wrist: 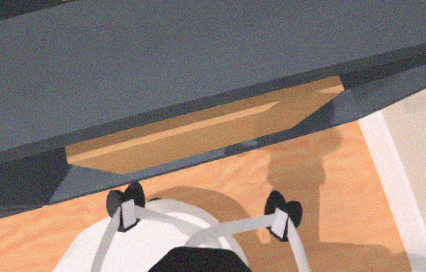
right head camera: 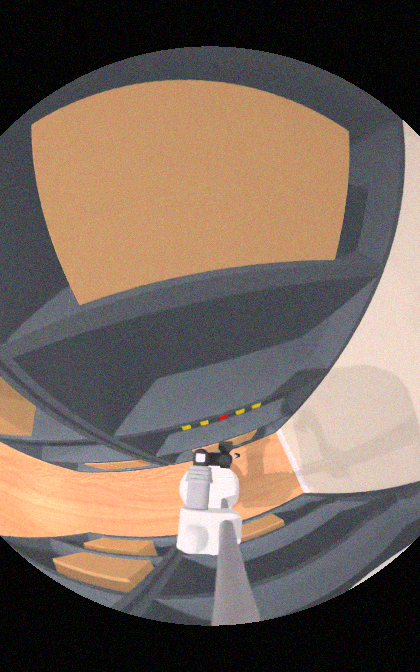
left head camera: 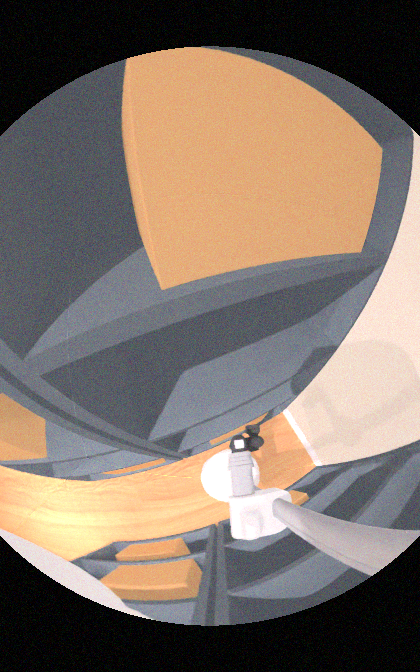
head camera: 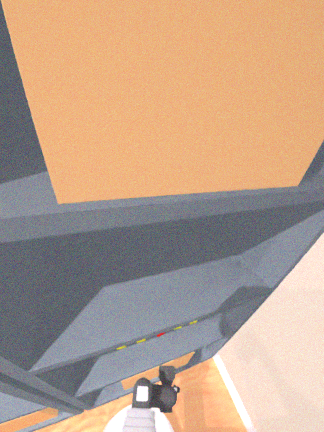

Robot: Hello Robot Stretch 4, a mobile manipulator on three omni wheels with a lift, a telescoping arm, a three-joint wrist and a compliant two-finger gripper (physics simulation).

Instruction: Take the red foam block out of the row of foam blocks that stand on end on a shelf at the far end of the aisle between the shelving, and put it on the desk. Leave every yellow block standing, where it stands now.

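Frame: origin at the robot's base, x back, y right, z up, level; metres.
Seen in the pictures: gripper, fingertip midpoint: (wrist: 205,202).
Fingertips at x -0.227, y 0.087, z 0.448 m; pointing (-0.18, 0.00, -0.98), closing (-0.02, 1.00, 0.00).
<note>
Offsets run from my fingertips to a thing's top centre. "spot": to the spot under its first point. Level surfaces: height alone.
The red foam block @(dz +0.148, dx -0.233, dy -0.026 m) (head camera: 160,334) (right head camera: 223,417) shows small in the middle of the row, in a narrow dark gap of the shelving. Two yellow blocks @(dz +0.148, dx -0.163, dy -0.226 m) (head camera: 121,348) (right head camera: 186,427) are on its left and two yellow blocks @(dz +0.148, dx -0.308, dy +0.169 m) (head camera: 193,322) (right head camera: 256,405) on its right. The grey shelf @(dz +0.058 m) (wrist: 200,65) fills the upper part of the wrist view, with a yellow sliver at the top left edge. The red block does not show in the wrist view. My gripper (wrist: 205,202) is open, with nothing between its fingertips, in front of the shelving and apart from the blocks. The desk does not show.
A cardboard box @(dz -0.129, dx -0.244, dy -0.047 m) (wrist: 200,135) (head camera: 160,370) lies on a lower shelf. A large box @(spot: dz +1.089, dx -0.079, dy -0.078 m) (head camera: 175,100) (left head camera: 250,165) (right head camera: 190,190) is high and close to the head. The pale wall (head camera: 295,340) is at the right. More shelving with boxes (left head camera: 150,580) (right head camera: 100,570) lines the aisle's other side.
</note>
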